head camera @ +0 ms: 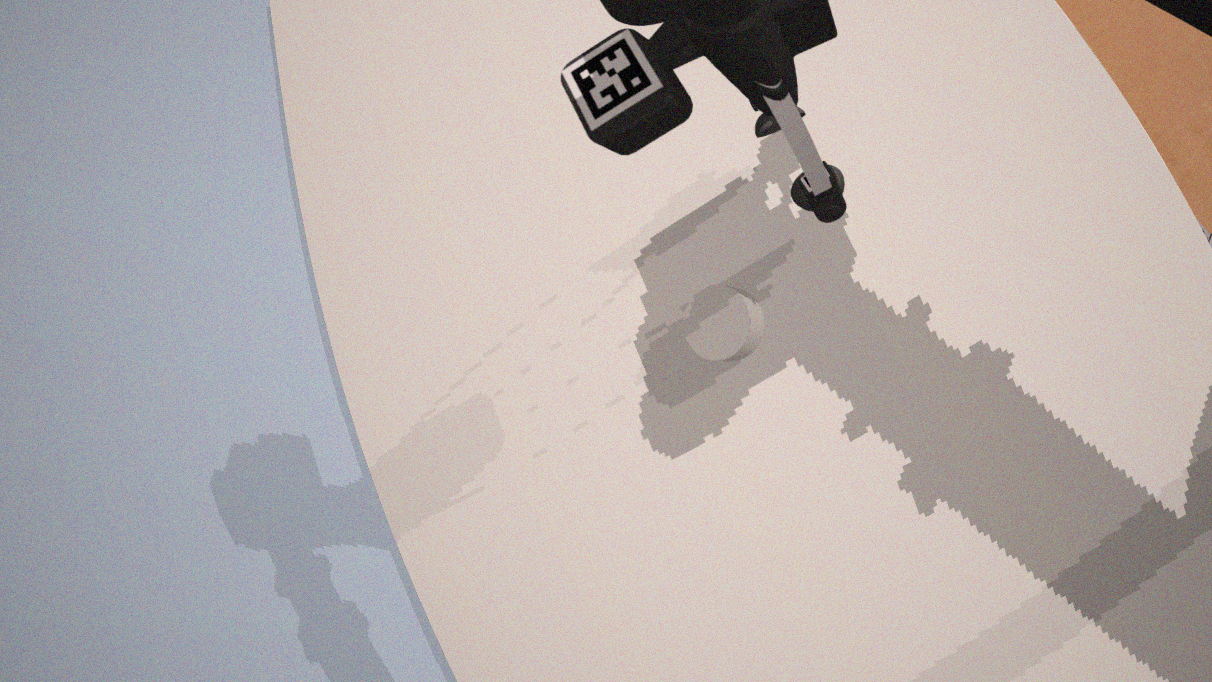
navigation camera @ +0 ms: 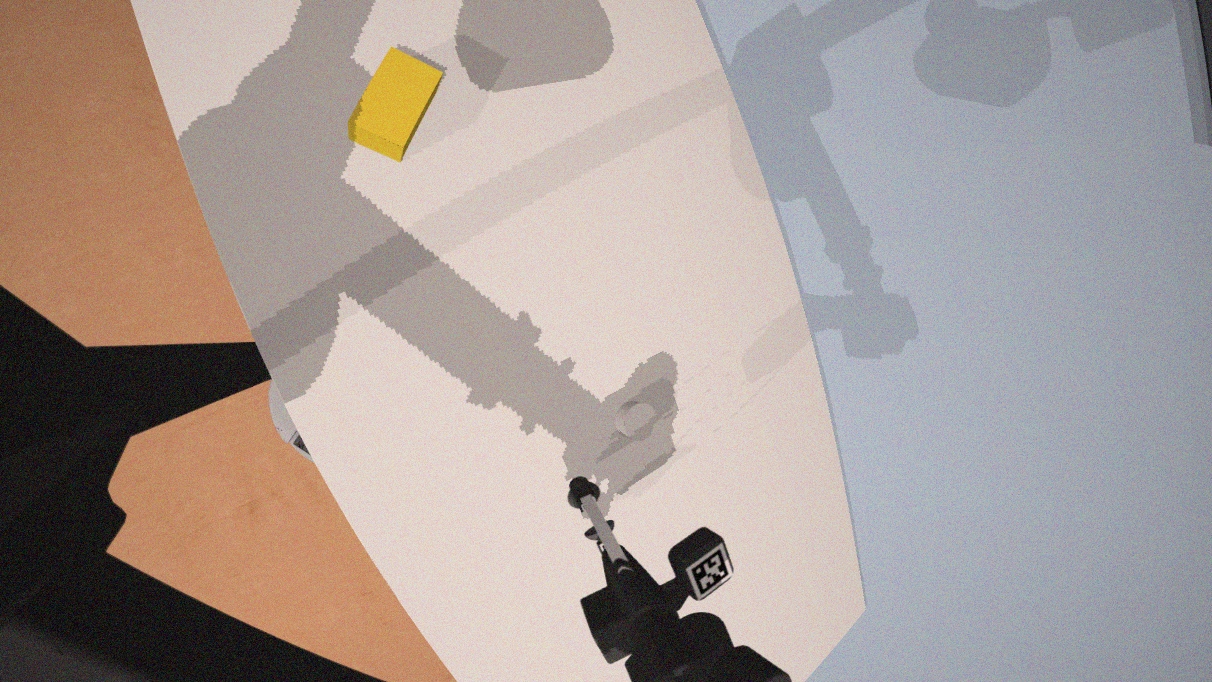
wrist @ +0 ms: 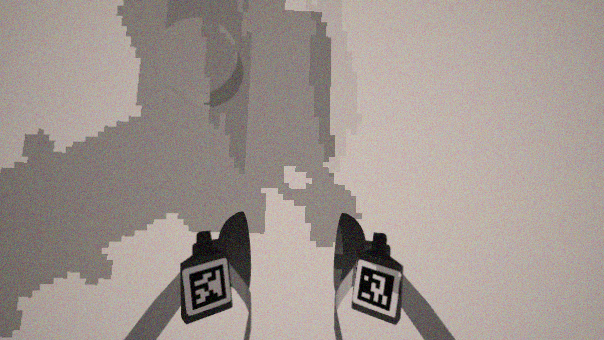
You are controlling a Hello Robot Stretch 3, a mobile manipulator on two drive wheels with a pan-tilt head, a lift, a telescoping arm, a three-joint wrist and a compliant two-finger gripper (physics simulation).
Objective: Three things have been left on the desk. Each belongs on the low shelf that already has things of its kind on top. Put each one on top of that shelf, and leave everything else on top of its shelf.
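Places are measured from the robot's base along level axes (x left, y back, z up), in millimetres.
Pixels of known places: gripper, fingertip midpoint: (head camera: 803,164) (navigation camera: 588,505).
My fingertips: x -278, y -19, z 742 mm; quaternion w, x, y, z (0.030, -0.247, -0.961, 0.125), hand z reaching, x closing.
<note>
Ahead of a thing's pixels: the offset from my fingertips to its middle. Level surfaces: height alone.
A pale round, low thing {dx +0, dy -125, dz -10 mm} (head camera: 720,330) (navigation camera: 635,418) (wrist: 215,65) stands on the white desk {dz -22 mm} (head camera: 508,212) (navigation camera: 720,254) (wrist: 475,150), nearly the desk's colour and in the arm's shadow. A yellow block {dx +466, dy -226, dz +0 mm} (navigation camera: 400,97) lies on the desk at the upper left of the navigation view. My gripper (head camera: 795,158) (navigation camera: 591,510) (wrist: 292,238) is open with nothing between its fingers. It hangs above the desk, to the side of the round thing, which is ahead and left of the fingers in the wrist view. The low shelves are not recognisable in these views.
A light blue surface (head camera: 152,254) (navigation camera: 1017,424) lies beyond the desk's curved edge. Orange-brown floor {dz -742 mm} (head camera: 1135,93) (navigation camera: 194,508) shows on the other side. Black robot parts (navigation camera: 50,475) cover the left of the navigation view. A small grey thing (navigation camera: 283,419) peeks out under the desk edge.
</note>
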